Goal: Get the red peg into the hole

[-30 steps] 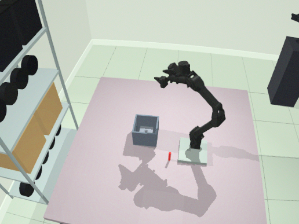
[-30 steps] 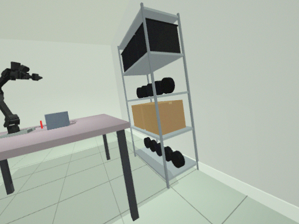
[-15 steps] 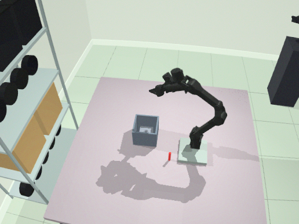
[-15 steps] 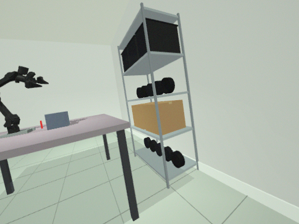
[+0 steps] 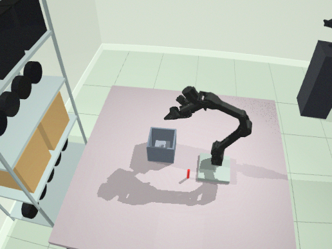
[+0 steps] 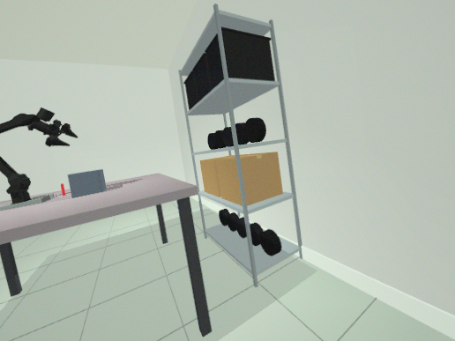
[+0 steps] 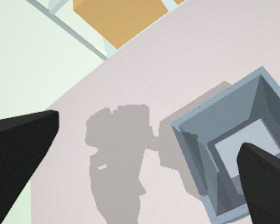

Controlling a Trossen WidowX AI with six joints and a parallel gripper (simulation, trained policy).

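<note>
Now: gripper tip 14 cm past the red peg, 13 cm to the right of it and 30 cm above it.
</note>
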